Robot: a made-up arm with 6 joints.
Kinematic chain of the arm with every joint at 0, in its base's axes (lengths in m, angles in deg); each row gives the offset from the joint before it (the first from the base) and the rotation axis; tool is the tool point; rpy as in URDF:
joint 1: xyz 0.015 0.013 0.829 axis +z
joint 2: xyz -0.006 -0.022 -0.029 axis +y
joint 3: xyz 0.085 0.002 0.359 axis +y
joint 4: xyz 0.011 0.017 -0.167 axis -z
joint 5: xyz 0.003 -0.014 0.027 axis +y
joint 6: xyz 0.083 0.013 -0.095 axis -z
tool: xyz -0.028 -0.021 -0.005 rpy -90 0 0
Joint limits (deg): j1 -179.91..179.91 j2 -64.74..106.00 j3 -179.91..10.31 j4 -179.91..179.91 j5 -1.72..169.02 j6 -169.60..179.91
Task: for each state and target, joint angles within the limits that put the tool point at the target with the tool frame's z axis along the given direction. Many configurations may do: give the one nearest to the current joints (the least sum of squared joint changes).
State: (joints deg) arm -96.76 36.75 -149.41 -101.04 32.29 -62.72
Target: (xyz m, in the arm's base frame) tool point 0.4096 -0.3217 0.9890 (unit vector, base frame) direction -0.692 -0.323 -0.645
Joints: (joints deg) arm -49.34 36.57 -107.33 -99.95 -1.72 -37.44
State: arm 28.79 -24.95 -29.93 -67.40 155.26 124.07
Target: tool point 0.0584 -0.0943 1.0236 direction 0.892 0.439 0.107
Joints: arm 54.92 -49.99 -37.93 -65.95 113.65 108.74
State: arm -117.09 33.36 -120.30 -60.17 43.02 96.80
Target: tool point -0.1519 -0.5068 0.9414 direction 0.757 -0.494 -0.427
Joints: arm -109.34 43.22 -119.28 -83.64 20.55 62.77
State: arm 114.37 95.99 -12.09 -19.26 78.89 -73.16
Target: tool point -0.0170 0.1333 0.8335 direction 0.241 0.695 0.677
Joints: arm 98.80 50.84 -23.24 16.96 111.30 -104.66
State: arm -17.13 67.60 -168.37 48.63 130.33 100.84
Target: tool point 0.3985 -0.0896 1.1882 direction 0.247 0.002 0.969
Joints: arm -29.24 37.21 -179.91 80.11 93.12 64.44
